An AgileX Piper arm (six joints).
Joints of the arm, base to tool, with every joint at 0 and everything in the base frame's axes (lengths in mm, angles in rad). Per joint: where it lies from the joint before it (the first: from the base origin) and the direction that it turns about. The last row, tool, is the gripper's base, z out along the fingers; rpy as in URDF.
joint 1: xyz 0 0 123 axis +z
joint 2: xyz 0 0 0 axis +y
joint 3: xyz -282.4 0 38.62 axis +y
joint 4: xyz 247.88 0 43.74 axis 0.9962 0 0.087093
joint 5: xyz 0 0 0 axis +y
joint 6: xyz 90.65 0 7.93 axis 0.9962 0 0.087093
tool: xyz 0 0 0 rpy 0 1.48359 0
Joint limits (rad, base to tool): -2.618..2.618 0..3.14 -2.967..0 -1.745..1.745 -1.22..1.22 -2.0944..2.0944
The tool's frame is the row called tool.
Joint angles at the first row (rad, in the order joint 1, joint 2, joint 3, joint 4, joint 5, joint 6):
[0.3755, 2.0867, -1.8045, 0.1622, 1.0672, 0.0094]
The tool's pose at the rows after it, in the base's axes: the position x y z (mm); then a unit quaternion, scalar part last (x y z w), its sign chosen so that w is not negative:
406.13 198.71 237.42 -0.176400 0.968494 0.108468 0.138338
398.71 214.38 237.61 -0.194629 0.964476 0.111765 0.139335
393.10 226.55 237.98 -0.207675 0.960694 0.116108 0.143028
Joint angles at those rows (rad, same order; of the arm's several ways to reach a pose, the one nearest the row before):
[0.4267, 2.0866, -1.8053, 0.1622, 1.0572, 0.0094]
[0.4652, 2.0866, -1.8053, 0.1622, 1.0507, 0.0094]
[0.4945, 2.0867, -1.8053, 0.1645, 1.0390, 0.0094]

